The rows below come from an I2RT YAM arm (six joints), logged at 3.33 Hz.
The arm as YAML. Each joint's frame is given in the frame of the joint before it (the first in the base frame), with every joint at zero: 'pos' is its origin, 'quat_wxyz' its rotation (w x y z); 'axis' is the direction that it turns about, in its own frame. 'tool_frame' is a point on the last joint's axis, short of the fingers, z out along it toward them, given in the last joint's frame.
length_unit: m
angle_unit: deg
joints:
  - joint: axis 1
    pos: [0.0, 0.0, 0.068]
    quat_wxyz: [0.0, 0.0, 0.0, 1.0]
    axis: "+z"
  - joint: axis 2
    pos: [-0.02, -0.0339, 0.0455]
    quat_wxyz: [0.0, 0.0, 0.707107, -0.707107]
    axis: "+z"
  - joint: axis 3
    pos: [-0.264, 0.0, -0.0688]
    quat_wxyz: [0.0, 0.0, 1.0, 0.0]
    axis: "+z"
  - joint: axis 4
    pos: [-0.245, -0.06, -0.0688]
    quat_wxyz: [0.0, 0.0, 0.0, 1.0]
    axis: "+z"
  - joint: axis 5
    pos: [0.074, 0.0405, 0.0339]
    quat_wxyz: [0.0, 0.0, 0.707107, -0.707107]
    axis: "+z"
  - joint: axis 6
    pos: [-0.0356, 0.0, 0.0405]
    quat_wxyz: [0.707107, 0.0, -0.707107, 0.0]
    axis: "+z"
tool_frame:
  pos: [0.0, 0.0, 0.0]
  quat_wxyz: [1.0, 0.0, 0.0, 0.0]
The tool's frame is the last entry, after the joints.
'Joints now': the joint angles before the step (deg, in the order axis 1, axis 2, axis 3, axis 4, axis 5, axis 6). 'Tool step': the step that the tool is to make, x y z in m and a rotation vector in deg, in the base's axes. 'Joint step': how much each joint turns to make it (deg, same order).
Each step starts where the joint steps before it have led.
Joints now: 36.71 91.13 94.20 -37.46 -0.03 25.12
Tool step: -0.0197 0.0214 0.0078 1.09 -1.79 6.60
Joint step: 4.51 -0.56 0.50 0.99 -1.59 -1.38
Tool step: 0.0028 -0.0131 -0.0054 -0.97 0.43 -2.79
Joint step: -1.81 -1.43 -2.35 -0.04 1.07 0.14
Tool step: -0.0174 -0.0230 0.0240 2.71 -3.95 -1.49
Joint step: -1.15 -5.76 -1.46 0.47 0.48 -0.14
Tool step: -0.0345 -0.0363 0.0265 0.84 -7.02 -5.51
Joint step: -0.74 -9.59 -3.45 -0.01 5.88 -1.24
